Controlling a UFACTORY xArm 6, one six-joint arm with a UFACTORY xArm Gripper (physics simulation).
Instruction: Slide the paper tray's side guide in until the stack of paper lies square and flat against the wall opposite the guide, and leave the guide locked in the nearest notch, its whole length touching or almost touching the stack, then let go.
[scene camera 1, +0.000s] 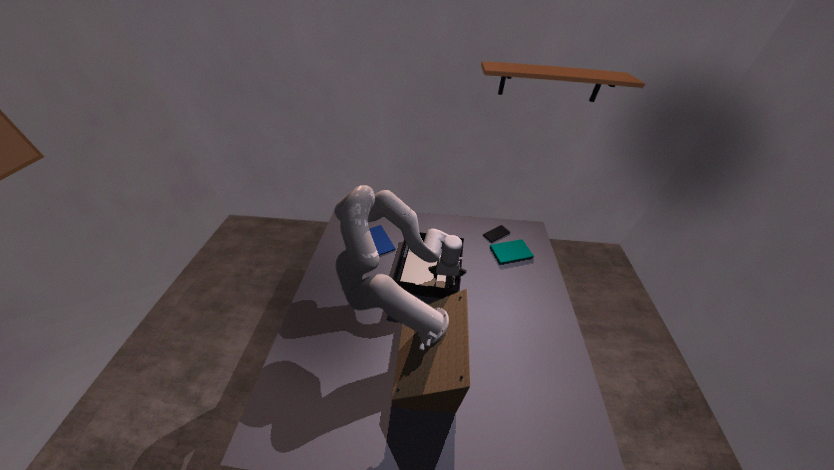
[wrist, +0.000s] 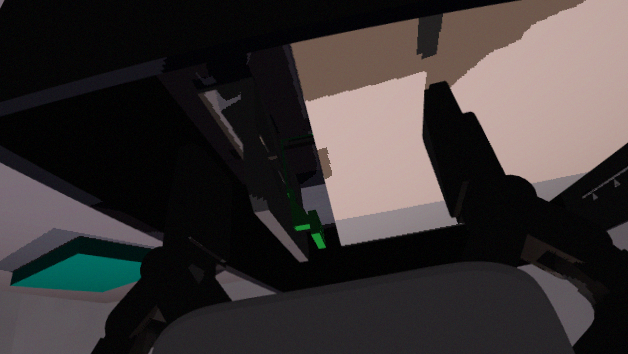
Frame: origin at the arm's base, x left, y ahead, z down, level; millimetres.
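Seen in the pictures: gripper, fingertip midpoint: (scene camera 1: 445, 278) (wrist: 314, 137); arm's base, link origin: (scene camera 1: 434, 325).
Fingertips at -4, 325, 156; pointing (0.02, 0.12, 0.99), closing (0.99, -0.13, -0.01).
Observation:
Offsets run from my fingertips to a thing's middle, as dx, dy, dz. "*": to the spot under its first point.
The black paper tray @[+90, +86, +8] (scene camera 1: 426, 290) (wrist: 390, 246) stands on the table behind the wooden block. The pale stack of paper @[+107, +81, +25] (scene camera 1: 416, 269) (wrist: 375, 155) lies in it. In the wrist view the grey side guide @[* -24, +48, -23] (wrist: 282, 237), with a bright green latch @[-4, +58, +12] (wrist: 302, 227) at its near end, stands beside the stack on the teal book's side. A narrow dark strip shows between guide and stack. My gripper (scene camera 1: 444, 281) (wrist: 314, 137) is open and empty, with one finger on the outer side of the guide and the other over the paper. Whether the stack touches the opposite wall is hidden.
A teal book @[-324, +298, +47] (scene camera 1: 511, 251) (wrist: 80, 272) and a black flat item @[-242, +426, +52] (scene camera 1: 496, 233) lie right of the tray, a blue book @[+417, +203, +52] (scene camera 1: 382, 240) left of it. The wooden block (scene camera 1: 437, 361) stands in front. A wall shelf (scene camera 1: 560, 73) hangs high at the back.

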